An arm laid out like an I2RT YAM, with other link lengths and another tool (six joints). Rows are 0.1 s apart.
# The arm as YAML. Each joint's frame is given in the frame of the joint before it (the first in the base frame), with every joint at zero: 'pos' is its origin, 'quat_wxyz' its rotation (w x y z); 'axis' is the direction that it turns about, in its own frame. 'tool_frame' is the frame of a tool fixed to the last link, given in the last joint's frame.
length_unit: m
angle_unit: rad
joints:
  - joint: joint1
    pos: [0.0, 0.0, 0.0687]
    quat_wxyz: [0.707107, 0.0, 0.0, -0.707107]
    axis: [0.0, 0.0, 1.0]
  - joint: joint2
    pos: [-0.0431, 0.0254, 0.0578]
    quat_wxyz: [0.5, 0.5, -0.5, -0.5]
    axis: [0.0, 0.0, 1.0]
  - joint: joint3
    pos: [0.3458, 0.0, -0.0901]
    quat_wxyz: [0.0, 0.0, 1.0, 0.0]
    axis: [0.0, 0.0, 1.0]
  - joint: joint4
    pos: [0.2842, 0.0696, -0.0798]
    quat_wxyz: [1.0, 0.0, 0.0, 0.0]
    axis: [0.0, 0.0, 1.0]
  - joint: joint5
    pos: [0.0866, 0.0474, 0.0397]
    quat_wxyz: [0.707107, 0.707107, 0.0, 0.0]
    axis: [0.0, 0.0, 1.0]
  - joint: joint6
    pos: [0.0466, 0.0, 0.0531]
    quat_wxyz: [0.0, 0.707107, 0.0, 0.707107]
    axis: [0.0, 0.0, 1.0]
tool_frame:
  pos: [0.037, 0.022, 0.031]
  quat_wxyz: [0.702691, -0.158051, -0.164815, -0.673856]
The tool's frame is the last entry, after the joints.
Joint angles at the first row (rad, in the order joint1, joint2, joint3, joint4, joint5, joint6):
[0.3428 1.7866 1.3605 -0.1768 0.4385 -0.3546]
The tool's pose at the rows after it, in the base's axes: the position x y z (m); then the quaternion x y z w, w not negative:
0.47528 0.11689 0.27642 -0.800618 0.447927 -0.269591 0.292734
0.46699 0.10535 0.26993 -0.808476 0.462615 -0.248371 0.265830
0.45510 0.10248 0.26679 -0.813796 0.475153 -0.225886 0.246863
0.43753 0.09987 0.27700 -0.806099 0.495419 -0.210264 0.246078
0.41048 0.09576 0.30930 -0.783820 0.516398 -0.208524 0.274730
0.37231 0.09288 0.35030 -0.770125 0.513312 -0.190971 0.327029
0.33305 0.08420 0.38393 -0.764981 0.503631 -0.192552 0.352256
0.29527 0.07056 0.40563 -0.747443 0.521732 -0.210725 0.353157
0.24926 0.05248 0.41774 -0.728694 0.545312 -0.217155 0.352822
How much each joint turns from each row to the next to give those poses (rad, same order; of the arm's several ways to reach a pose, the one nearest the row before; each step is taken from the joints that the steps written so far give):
[-0.0382 0.0000 0.0000 -0.0313 -0.0008 0.0447]
[-0.0179 -0.0019 0.0000 -0.0763 0.0000 0.0011]
[0.0000 -0.0084 0.0000 -0.0789 0.0016 0.0191]
[0.0007 -0.0400 0.0000 -0.0867 -0.0016 0.0534]
[-0.0003 -0.0961 0.0000 -0.0858 -0.0133 0.0778]
[-0.0008 -0.1297 0.0001 -0.0866 -0.0820 0.0523]
[0.0004 -0.1210 -0.0004 -0.0770 -0.0302 0.0064]
[-0.0004 -0.1026 -0.0020 -0.0904 0.0458 0.0371]
[-0.0160 -0.1179 -0.0213 -0.1072 0.0225 0.0430]

